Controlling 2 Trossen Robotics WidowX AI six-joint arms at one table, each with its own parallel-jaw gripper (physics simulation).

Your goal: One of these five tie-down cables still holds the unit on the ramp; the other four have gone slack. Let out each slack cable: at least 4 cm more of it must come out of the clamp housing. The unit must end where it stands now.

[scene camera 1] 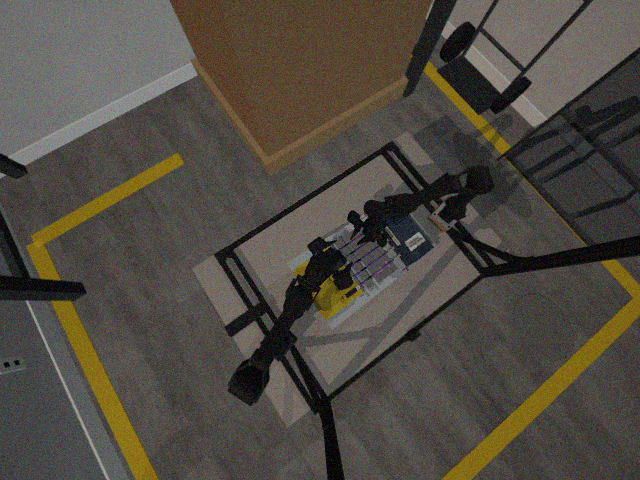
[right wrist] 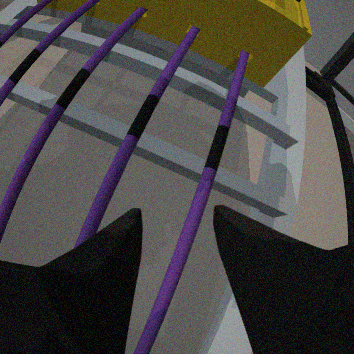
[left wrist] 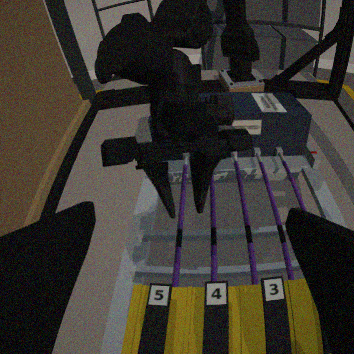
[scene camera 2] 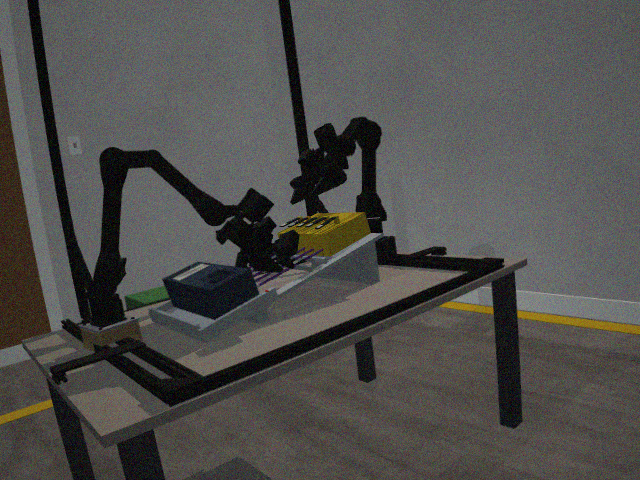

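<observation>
The yellow clamp housing (scene camera 1: pixel 336 299) (scene camera 2: pixel 330 240) (right wrist: pixel 200 15) stands on the upper part of the grey ramp (scene camera 2: pixel 361 266). The dark blue unit (scene camera 2: pixel 222 297) (left wrist: pixel 287 120) sits on its lower part. Purple cables with black bands run between them. Cable 5 (left wrist: pixel 176 265) (right wrist: pixel 182 245) passes between the fingertips of my right gripper (left wrist: pixel 186 215) (right wrist: pixel 177 215), which is partly open and touches neither side visibly. Cable 4 (left wrist: pixel 213 260) (right wrist: pixel 115 170) lies beside it. My left gripper is wide open and empty above the housing's labelled levers. Cable 1 is hidden in the left wrist view.
My right arm reaches over the unit and hides part of it in the left wrist view. A black frame (scene camera 2: pixel 320 333) borders the table top. A green block (scene camera 2: pixel 147 297) lies behind the unit in scene camera 2. A brown cabinet (scene camera 1: pixel 310 77) stands beside the table.
</observation>
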